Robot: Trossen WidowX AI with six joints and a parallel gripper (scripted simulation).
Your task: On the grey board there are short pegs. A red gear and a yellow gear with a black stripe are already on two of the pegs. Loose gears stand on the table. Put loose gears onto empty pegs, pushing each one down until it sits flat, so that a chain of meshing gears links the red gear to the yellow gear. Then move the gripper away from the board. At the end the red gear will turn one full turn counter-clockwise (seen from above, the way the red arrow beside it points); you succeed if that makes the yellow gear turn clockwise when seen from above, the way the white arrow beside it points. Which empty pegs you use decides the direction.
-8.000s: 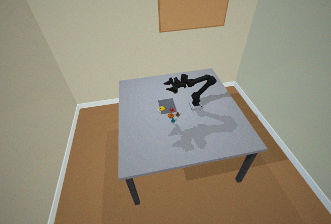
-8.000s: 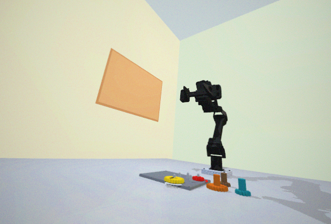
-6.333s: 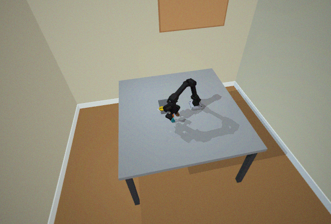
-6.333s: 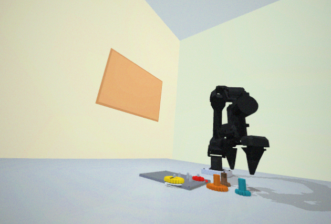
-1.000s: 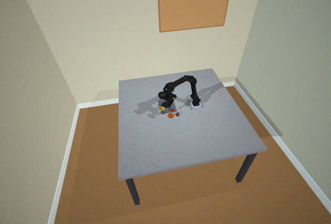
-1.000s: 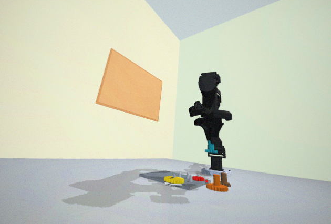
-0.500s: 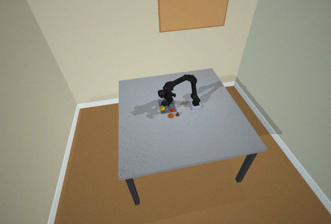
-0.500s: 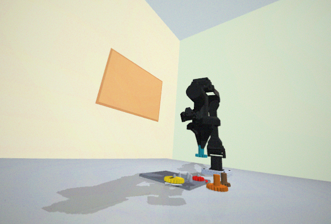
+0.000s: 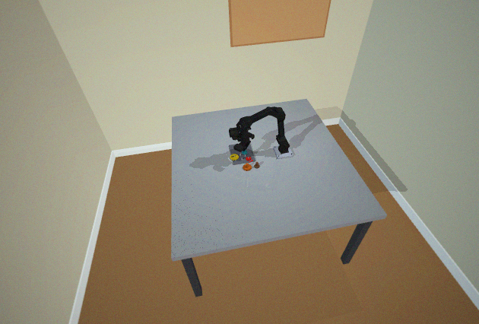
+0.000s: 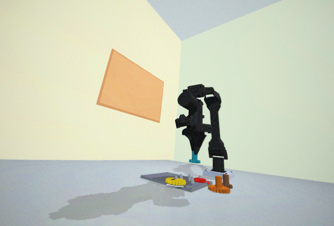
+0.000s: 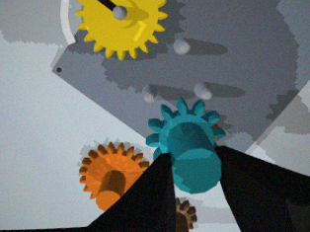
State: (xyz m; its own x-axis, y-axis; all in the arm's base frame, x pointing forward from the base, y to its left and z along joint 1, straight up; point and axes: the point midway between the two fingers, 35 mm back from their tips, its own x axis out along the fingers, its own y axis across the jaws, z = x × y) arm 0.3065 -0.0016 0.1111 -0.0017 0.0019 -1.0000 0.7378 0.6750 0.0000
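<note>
The red gear is 80 mm below my gripper tip, 30 mm behind it and 10 mm to the left of it. Also, from my gripper tip: yellow gear 80 mm below, 70 mm ahead, 30 mm to the right; then teal gear 10 mm below; then orange gear 80 mm to the left, 80 mm below.
</note>
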